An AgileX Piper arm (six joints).
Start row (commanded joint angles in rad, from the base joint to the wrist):
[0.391, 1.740, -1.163, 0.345, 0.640, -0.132]
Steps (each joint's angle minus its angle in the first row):
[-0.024, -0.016, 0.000, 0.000, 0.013, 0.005]
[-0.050, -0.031, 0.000, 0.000, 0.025, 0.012]
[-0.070, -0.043, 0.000, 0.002, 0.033, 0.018]
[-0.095, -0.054, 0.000, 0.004, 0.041, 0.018]
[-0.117, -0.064, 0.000, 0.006, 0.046, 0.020]
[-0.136, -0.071, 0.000, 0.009, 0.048, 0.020]
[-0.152, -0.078, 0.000, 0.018, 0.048, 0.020]
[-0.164, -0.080, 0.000, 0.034, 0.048, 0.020]
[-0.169, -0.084, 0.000, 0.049, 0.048, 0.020]
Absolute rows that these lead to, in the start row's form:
[0.367, 1.724, -1.163, 0.345, 0.653, -0.127]
[0.341, 1.709, -1.163, 0.345, 0.665, -0.120]
[0.321, 1.697, -1.163, 0.347, 0.673, -0.114]
[0.296, 1.686, -1.163, 0.349, 0.681, -0.114]
[0.274, 1.676, -1.163, 0.351, 0.686, -0.112]
[0.255, 1.669, -1.163, 0.354, 0.688, -0.112]
[0.239, 1.662, -1.163, 0.363, 0.688, -0.112]
[0.227, 1.660, -1.163, 0.379, 0.688, -0.112]
[0.222, 1.656, -1.163, 0.394, 0.688, -0.112]

